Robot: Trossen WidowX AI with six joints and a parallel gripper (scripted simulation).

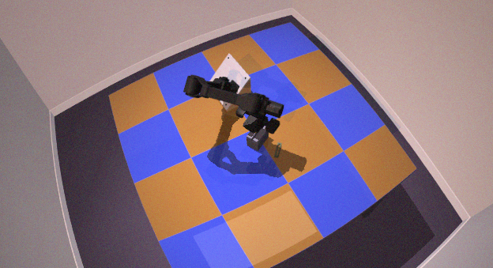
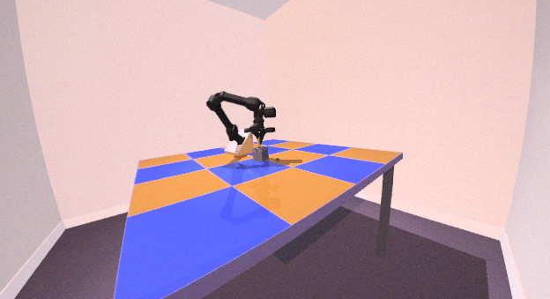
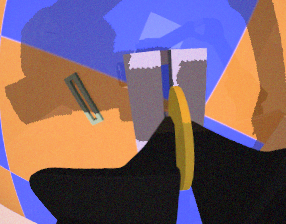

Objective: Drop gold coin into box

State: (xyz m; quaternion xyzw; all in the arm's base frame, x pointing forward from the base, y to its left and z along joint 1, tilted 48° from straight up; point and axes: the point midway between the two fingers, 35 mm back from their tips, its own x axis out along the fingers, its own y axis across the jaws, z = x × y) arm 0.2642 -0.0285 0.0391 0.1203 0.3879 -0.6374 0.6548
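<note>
Now: the coin 2 cm above my gripper tip.
</note>
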